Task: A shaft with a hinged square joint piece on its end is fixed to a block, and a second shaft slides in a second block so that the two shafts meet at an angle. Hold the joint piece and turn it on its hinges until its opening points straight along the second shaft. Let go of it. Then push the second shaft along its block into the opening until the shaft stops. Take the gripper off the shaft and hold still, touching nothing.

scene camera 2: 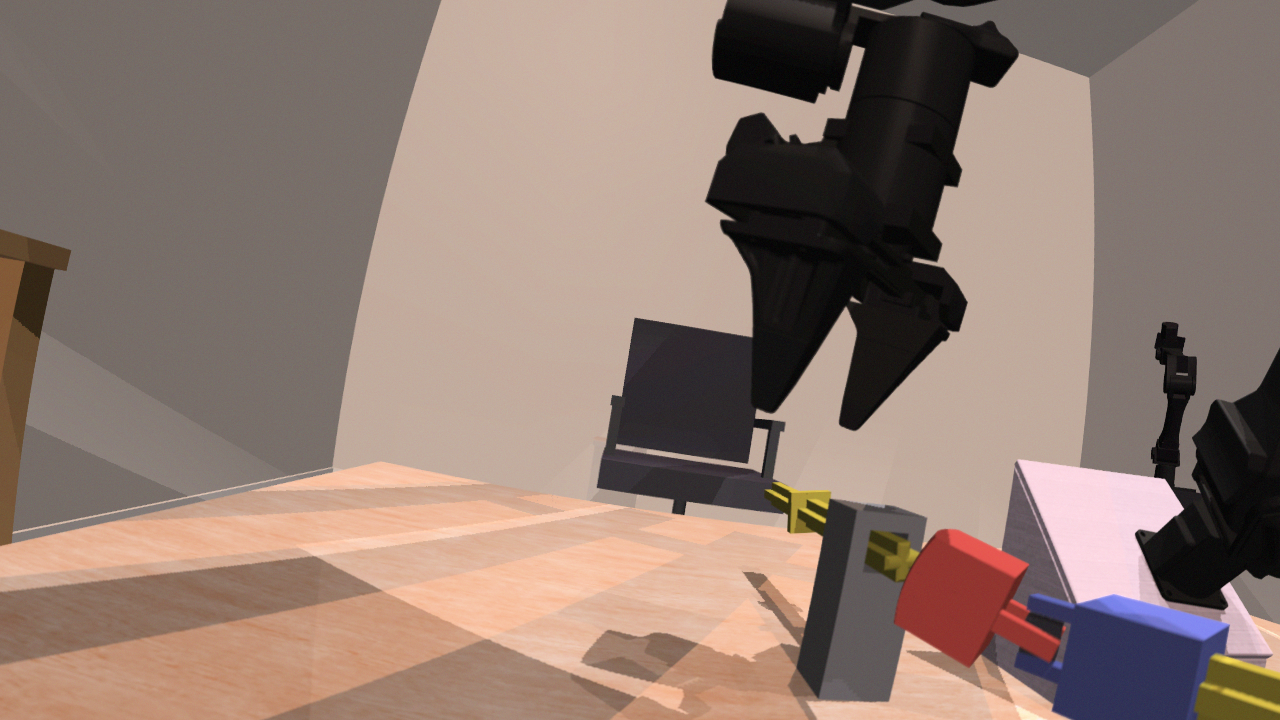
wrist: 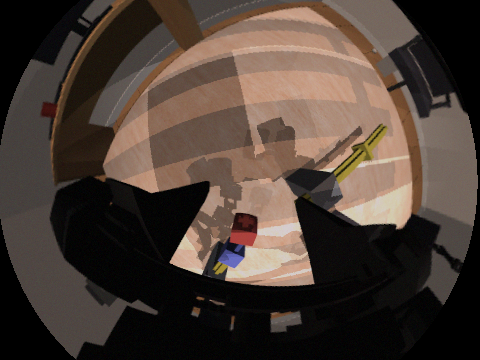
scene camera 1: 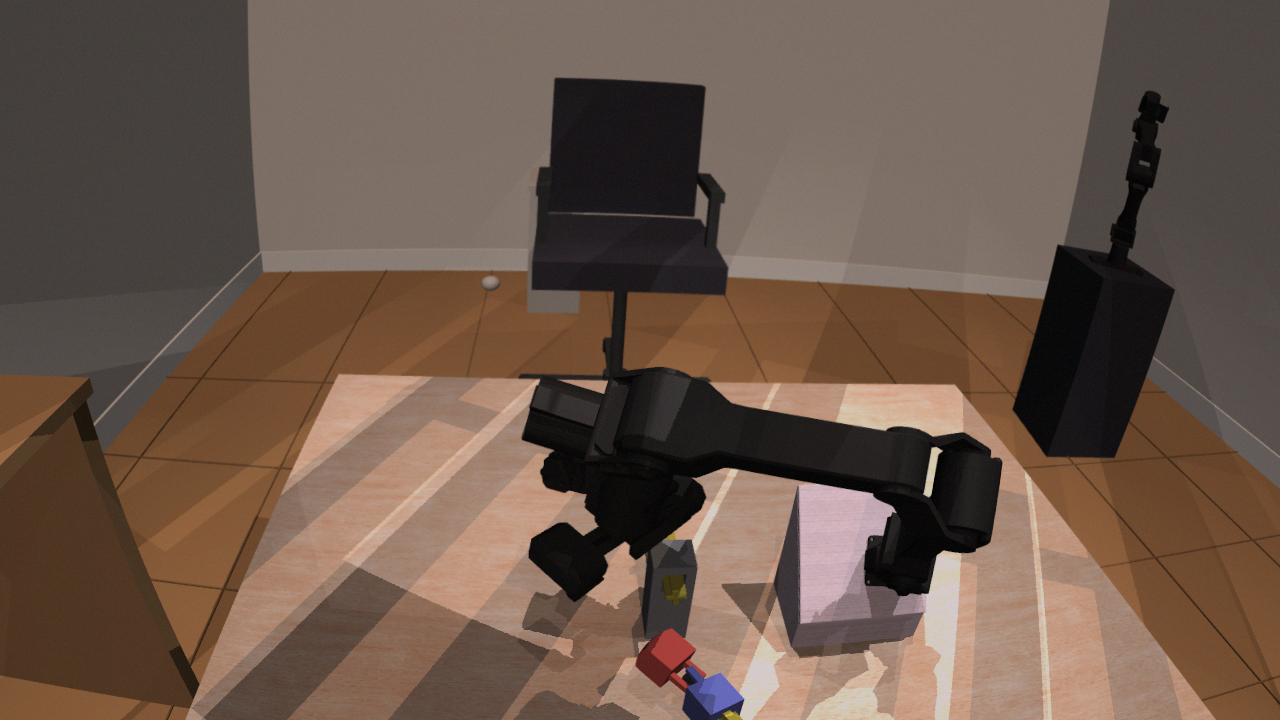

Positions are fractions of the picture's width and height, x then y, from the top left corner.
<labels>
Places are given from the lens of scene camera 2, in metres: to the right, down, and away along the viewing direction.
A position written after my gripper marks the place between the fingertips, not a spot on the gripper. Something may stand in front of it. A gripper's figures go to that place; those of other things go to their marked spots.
my gripper (scene camera 2: 0.63, 0.59): 0.08, 0.03, 0.28
red square joint piece (scene camera 2: 0.75, 0.82): 0.12, 0.09, 0.21
</labels>
